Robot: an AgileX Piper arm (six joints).
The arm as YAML. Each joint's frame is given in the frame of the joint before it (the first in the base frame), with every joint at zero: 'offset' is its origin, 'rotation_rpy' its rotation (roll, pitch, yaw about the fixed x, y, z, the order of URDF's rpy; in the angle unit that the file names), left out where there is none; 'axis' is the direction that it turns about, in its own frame. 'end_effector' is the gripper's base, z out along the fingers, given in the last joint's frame.
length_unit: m
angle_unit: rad
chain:
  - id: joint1
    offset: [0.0, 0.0, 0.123]
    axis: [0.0, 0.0, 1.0]
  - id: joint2
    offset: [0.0, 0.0, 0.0]
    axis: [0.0, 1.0, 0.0]
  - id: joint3
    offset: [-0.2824, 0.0, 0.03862]
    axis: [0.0, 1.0, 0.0]
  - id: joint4
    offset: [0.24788, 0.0, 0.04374]
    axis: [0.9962, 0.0, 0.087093]
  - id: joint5
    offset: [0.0, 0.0, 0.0]
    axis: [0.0, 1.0, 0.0]
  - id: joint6
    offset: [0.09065, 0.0, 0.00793]
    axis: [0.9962, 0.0, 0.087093]
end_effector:
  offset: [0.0, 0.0, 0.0]
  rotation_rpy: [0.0, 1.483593, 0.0]
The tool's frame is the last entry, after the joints.
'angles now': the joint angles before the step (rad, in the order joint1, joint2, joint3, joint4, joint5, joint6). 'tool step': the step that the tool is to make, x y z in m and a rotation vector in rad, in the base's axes. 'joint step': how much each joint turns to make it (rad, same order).
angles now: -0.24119, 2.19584, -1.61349, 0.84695, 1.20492, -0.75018
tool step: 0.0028, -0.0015, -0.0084, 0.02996, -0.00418, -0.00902
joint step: -0.00626, 0.02497, -0.00164, 0.03659, -0.00378, -0.02491
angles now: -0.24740, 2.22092, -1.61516, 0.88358, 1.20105, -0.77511
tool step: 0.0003, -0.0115, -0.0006, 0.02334, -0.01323, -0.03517
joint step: -0.02918, 0.00543, 0.00001, 0.03108, -0.00152, -0.01538
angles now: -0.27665, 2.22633, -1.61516, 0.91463, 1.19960, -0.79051
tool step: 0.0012, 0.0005, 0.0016, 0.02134, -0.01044, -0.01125
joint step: -0.00132, 0.00000, 0.00000, 0.02725, -0.00003, -0.00561
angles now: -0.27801, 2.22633, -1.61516, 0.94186, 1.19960, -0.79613
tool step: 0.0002, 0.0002, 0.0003, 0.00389, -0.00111, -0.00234
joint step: 0.00003, -0.00011, 0.00012, 0.00468, -0.00003, 0.00002
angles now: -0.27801, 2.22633, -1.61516, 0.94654, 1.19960, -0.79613
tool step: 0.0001, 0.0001, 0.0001, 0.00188, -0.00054, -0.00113
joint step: 0.00003, 0.00002, 0.00011, 0.00231, -0.00010, -0.00010
